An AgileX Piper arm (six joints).
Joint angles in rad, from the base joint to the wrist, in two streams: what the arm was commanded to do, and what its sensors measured. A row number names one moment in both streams.
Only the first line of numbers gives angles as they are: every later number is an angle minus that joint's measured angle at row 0.
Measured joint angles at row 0:
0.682 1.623 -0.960 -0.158 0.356 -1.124
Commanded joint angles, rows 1 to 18:
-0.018 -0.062 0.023 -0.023 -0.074 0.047
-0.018 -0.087 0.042 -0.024 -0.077 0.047
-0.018 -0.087 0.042 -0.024 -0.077 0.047
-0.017 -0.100 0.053 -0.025 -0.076 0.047
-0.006 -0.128 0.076 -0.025 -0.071 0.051
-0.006 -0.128 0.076 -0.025 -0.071 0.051
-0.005 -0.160 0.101 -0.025 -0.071 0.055
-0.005 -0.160 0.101 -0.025 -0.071 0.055
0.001 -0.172 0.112 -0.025 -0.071 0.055
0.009 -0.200 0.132 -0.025 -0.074 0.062
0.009 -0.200 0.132 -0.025 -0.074 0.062
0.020 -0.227 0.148 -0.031 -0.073 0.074
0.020 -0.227 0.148 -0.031 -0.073 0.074
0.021 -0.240 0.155 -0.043 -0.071 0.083
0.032 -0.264 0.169 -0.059 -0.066 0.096
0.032 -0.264 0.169 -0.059 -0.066 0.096
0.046 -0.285 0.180 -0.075 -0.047 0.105
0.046 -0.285 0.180 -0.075 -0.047 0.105
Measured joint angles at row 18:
0.032 -0.238 0.176 -0.035 -0.010 0.079
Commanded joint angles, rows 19 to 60:
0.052 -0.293 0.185 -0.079 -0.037 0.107
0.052 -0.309 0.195 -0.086 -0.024 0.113
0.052 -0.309 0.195 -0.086 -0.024 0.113
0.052 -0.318 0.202 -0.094 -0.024 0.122
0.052 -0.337 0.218 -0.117 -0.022 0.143
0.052 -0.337 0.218 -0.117 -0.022 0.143
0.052 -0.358 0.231 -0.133 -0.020 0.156
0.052 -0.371 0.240 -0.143 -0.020 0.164
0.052 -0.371 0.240 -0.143 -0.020 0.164
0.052 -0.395 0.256 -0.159 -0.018 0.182
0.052 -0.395 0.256 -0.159 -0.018 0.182
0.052 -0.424 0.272 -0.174 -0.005 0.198
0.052 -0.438 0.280 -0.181 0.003 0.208
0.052 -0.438 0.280 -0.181 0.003 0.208
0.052 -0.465 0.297 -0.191 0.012 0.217
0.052 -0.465 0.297 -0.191 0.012 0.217
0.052 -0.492 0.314 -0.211 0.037 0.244
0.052 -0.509 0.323 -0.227 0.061 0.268
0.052 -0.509 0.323 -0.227 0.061 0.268
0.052 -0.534 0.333 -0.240 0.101 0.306
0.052 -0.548 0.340 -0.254 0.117 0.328
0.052 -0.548 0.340 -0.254 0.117 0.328
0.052 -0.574 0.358 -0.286 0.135 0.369
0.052 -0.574 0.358 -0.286 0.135 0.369
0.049 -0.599 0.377 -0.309 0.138 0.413
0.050 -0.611 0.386 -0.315 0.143 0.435
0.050 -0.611 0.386 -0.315 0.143 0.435
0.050 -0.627 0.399 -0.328 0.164 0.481
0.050 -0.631 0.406 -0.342 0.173 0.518
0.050 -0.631 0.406 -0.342 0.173 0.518
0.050 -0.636 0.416 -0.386 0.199 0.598
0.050 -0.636 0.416 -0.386 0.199 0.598
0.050 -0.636 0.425 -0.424 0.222 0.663
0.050 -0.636 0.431 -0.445 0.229 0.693
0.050 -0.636 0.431 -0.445 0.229 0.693
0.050 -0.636 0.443 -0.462 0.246 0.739
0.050 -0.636 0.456 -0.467 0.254 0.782
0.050 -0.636 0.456 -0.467 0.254 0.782
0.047 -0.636 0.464 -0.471 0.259 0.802
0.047 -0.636 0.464 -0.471 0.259 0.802
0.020 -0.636 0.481 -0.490 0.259 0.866
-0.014 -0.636 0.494 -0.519 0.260 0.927
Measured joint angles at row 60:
0.022 -0.618 0.487 -0.430 0.286 0.839
